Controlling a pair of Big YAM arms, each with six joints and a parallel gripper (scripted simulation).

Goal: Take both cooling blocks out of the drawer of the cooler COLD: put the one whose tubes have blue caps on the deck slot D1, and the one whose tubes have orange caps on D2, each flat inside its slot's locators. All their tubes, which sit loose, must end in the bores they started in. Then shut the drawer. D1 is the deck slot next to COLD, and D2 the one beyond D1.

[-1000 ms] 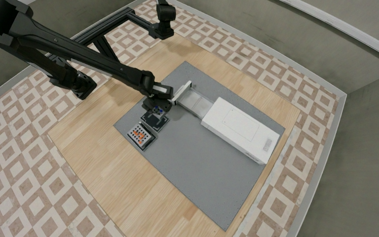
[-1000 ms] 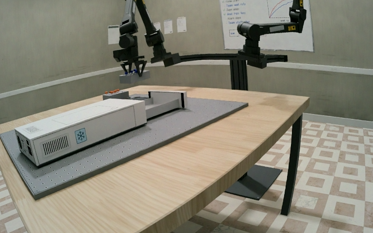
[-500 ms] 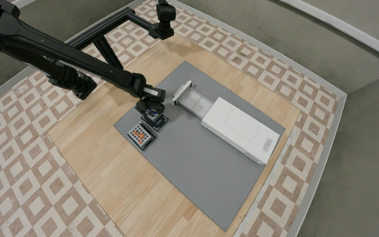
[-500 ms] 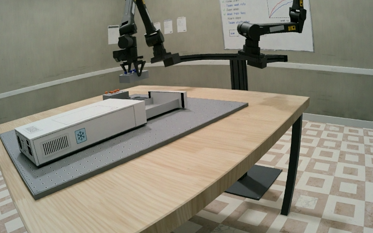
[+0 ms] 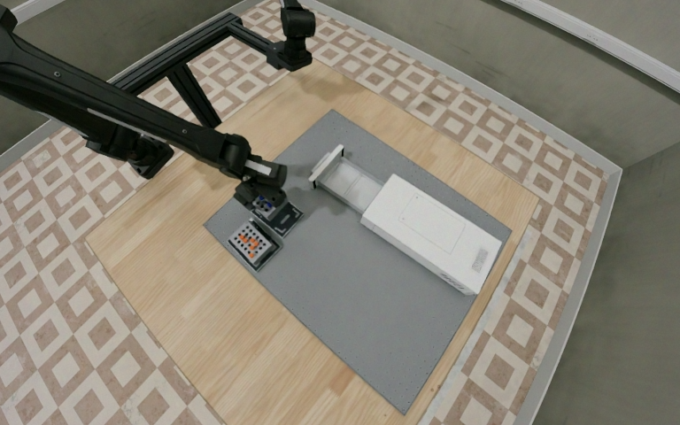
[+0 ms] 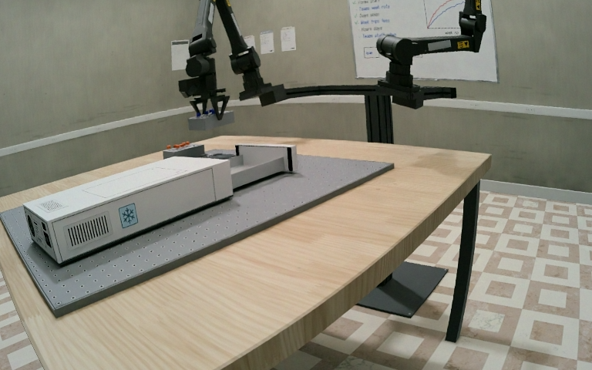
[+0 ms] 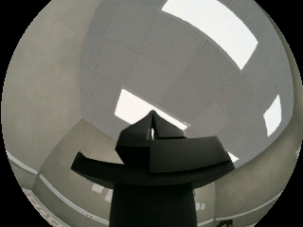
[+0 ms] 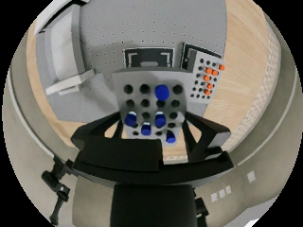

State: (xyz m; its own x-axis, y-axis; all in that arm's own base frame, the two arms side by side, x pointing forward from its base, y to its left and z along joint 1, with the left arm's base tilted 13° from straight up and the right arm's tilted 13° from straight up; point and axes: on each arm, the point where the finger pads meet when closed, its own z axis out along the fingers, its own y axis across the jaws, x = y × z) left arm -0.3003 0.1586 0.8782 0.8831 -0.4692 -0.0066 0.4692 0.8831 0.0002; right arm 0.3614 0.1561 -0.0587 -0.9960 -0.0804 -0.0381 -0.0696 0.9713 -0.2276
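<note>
Right now my right hand is 140 mm above the dark deck slot D1, 10 mm to the right of it and 10 mm short of it. From my right hand the other things lie so: dark deck slot D2: 140 mm below, 130 mm to the right, 40 mm ahead; then white cooler: 300 mm ahead, 290 mm to the left, 100 mm below.
</note>
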